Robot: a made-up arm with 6 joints. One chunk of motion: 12 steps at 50 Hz.
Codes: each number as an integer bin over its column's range. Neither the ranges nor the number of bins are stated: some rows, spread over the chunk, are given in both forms.
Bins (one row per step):
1: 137 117 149 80 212 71
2: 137 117 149 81 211 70
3: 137 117 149 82 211 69
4: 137 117 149 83 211 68
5: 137 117 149 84 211 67
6: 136 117 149 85 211 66
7: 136 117 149 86 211 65
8: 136 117 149 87 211 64
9: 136 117 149 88 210 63
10: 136 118 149 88 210 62
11: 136 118 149 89 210 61
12: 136 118 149 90 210 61
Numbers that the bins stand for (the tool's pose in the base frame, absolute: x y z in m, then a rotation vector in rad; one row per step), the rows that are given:
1: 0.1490 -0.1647 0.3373 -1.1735 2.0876 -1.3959
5: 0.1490 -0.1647 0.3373 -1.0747 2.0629 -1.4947
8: 0.1333 -0.1647 0.3373 -1.0006 2.0629 -1.5688
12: 0.1333 -0.1490 0.3373 -0.9265 2.0382 -1.6429
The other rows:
2: 0.1490 -0.1647 0.3373 -1.1488 2.0629 -1.4206
3: 0.1490 -0.1647 0.3373 -1.1241 2.0629 -1.4453
4: 0.1490 -0.1647 0.3373 -1.0994 2.0629 -1.4700
6: 0.1333 -0.1647 0.3373 -1.0500 2.0629 -1.5194
7: 0.1333 -0.1647 0.3373 -1.0253 2.0629 -1.5441
9: 0.1333 -0.1647 0.3373 -0.9759 2.0382 -1.5935
10: 0.1333 -0.1490 0.3373 -0.9759 2.0382 -1.6182
11: 0.1333 -0.1490 0.3373 -0.9512 2.0382 -1.6429

